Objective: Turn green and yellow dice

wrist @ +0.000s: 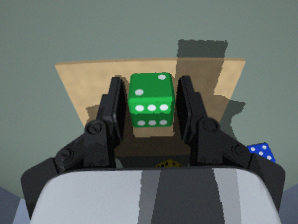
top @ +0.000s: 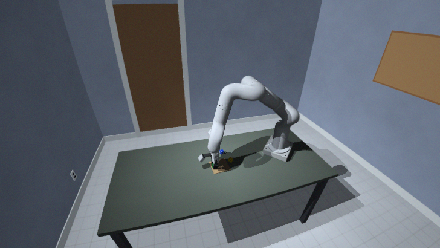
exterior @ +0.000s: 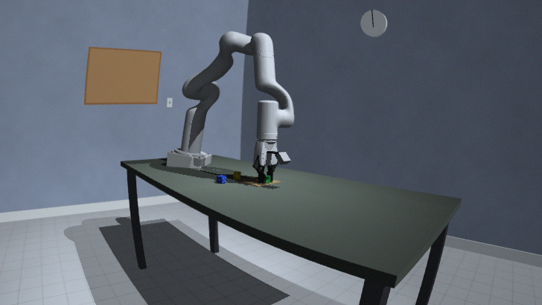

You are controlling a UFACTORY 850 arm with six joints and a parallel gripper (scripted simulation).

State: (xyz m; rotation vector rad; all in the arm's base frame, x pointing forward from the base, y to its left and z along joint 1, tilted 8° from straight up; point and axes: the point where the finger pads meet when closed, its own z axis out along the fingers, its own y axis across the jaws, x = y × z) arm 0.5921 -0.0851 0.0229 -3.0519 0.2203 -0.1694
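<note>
My hand is 10 mm above the green die. Also, from my hand: tan mat: 40 mm behind, 20 mm below, 10 mm to the left; then yellow die: 150 mm behind, 10 mm below; then blue die: 130 mm to the right, 130 mm behind, 10 mm below.
</note>
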